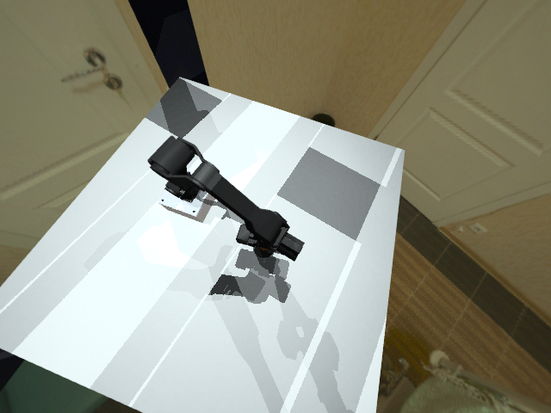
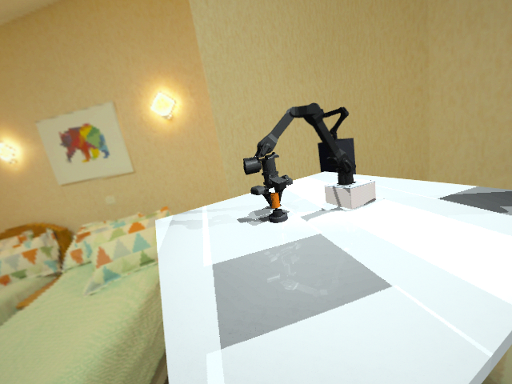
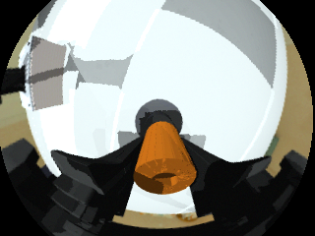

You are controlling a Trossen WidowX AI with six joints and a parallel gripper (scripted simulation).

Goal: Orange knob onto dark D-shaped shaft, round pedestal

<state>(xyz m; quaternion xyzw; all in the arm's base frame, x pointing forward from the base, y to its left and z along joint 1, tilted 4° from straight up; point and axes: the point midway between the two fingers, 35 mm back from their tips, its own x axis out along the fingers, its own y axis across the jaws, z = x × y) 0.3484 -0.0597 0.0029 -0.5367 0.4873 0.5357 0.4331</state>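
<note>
The dark round pedestal is 4 cm below my gripper tip. The rest, counted from my gripper tip: orange knob 2 cm above.
</note>
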